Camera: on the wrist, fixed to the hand. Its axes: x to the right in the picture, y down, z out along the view.
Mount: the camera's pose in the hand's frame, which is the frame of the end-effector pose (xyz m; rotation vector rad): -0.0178 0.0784 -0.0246 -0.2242 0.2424 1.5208
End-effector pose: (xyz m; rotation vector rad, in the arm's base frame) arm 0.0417 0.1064 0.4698 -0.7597 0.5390 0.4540
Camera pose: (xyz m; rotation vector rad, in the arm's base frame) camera -0.0234 0.1351 0.4250 -0.4883 1.2760 1.8596
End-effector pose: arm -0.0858 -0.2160 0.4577 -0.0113 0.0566 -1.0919
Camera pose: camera -0.0257 -0.1636 0.4309 -0.0304 0.3420 0.4424
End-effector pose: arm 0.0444 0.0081 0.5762 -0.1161 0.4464 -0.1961
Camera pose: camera 0.0306 0.0866 0.5495 0.0512 0.6889 1.3482
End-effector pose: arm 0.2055 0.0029 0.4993 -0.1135 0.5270 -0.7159
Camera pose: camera 0.2288 0.0756 0.4640 0.1738 0.7439 0.8259
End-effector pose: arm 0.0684 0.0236 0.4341 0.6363 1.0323 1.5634
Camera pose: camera 0.0139 -0.0017 0.4929 -1.0835 -0.3569 -2.7498
